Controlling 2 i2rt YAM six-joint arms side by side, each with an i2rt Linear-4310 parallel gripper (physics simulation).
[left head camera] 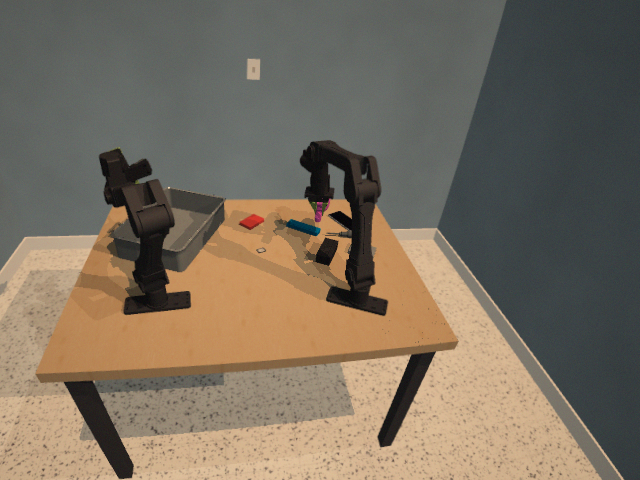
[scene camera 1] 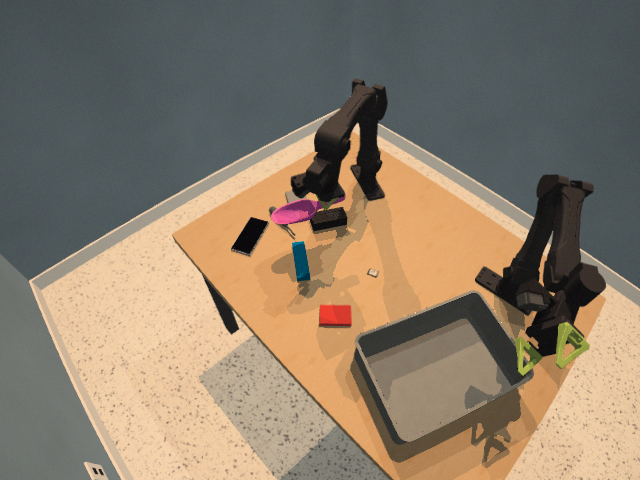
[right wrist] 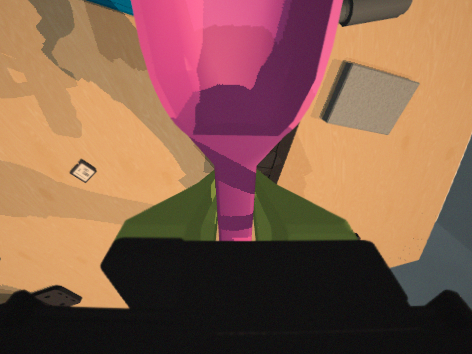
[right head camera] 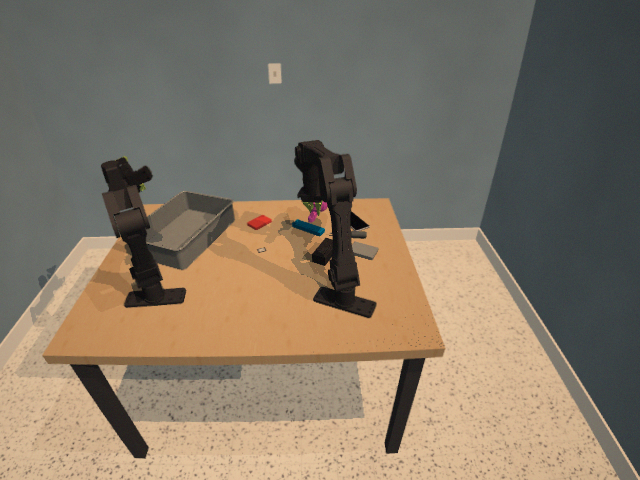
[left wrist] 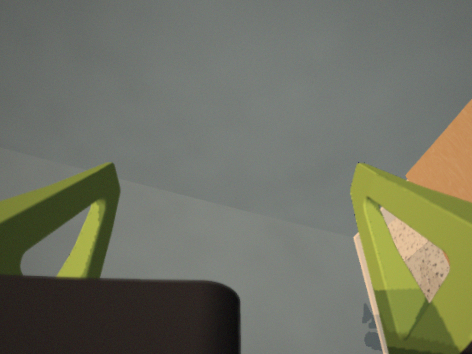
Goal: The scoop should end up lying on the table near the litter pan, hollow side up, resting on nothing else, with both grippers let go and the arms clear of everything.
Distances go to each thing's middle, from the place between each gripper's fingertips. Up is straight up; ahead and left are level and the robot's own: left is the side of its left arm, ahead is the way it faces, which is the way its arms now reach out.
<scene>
My right gripper is now 50 mm short of the pink scoop (scene camera 1: 302,210), 10 mm to the left of it and 10 mm below it. Round my right hand: grey block (right wrist: 366,99): 180 mm to the right, 140 mm below, 30 mm behind; black box (right wrist: 271,165): 130 mm below, 50 mm behind, 40 mm to the right; phone (scene camera 1: 247,240): 190 mm ahead, 150 mm to the right, 140 mm below.
I see my left gripper 15 cm to the left of the grey litter pan (scene camera 1: 425,370) and 26 cm above it. From my left hand the other things lie so: black box: 12 cm behind, 73 cm to the right, 29 cm below; pink scoop: 1 cm behind, 71 cm to the right, 16 cm below; phone: 13 cm ahead, 85 cm to the right, 31 cm below.
</scene>
